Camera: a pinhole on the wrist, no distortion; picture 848 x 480 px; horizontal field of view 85.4 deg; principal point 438.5 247.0 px. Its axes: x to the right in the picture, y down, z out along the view. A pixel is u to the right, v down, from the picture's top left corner.
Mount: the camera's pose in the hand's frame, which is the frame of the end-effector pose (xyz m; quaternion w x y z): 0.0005 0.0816 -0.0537 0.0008 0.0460 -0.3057 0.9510
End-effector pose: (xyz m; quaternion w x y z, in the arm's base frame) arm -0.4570 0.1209 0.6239 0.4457 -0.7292 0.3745 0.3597
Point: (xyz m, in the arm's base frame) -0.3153 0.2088 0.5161
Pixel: 210.9 376.5
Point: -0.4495 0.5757 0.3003
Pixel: 335.7 36.1
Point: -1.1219 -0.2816 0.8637
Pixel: behind the camera
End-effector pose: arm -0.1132 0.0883 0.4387 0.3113 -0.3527 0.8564 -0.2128
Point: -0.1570 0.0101 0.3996
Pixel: 75.7 384.7
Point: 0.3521 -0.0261 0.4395
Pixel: 633.2 323.8
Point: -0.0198 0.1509 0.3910
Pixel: 744.8 134.3
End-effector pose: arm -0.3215 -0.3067 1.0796 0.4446 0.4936 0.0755 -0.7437
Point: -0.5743 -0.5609 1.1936
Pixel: 382.9 34.5
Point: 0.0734 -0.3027 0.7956
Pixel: behind the camera
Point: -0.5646 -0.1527 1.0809
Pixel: outside the picture
